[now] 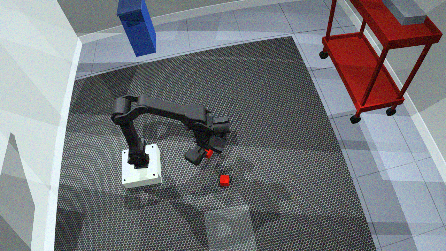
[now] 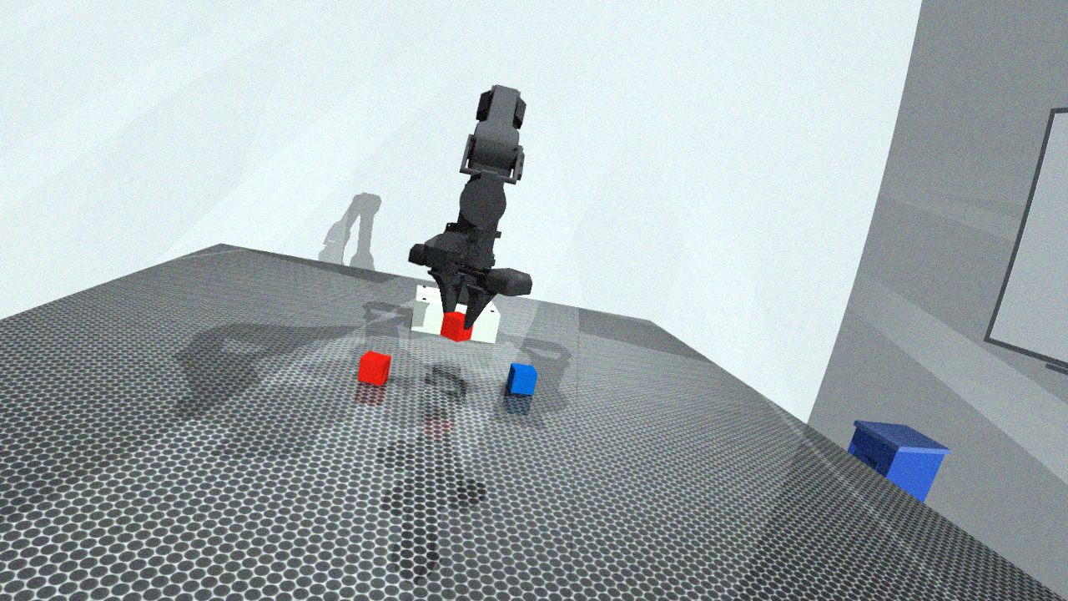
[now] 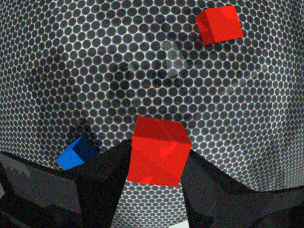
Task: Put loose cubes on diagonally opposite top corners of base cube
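Now: gripper tip 11 cm to the right of the blue base cube, 7 cm above it and 1 cm past it.
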